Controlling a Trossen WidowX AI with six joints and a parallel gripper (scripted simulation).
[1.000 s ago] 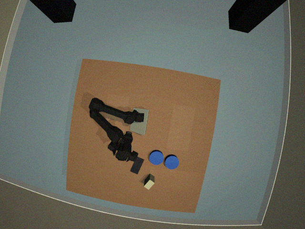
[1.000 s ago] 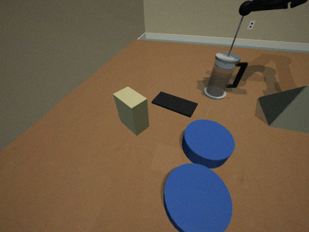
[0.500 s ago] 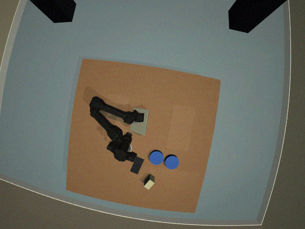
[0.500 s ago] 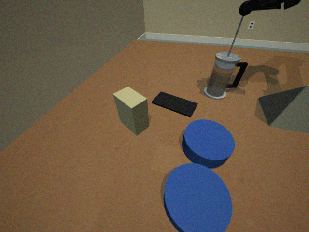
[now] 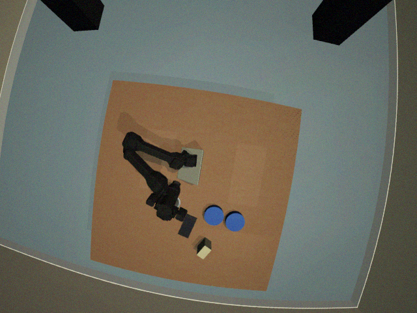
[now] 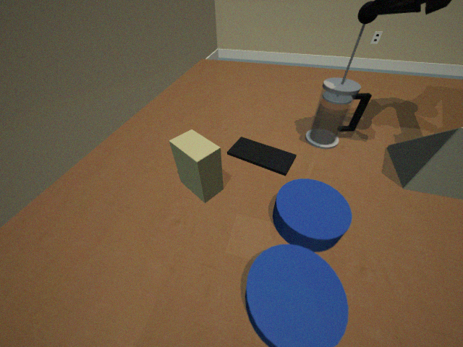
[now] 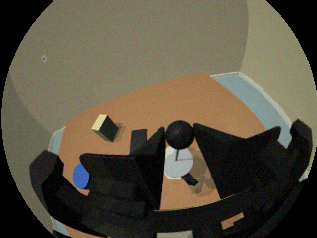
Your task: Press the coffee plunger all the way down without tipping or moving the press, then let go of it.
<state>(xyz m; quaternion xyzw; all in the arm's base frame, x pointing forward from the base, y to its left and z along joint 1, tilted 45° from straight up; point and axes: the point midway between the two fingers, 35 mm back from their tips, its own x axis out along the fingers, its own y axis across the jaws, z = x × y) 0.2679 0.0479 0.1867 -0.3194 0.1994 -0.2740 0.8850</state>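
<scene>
My gripper tip is 140 mm above the coffee press and 20 mm past it.
</scene>
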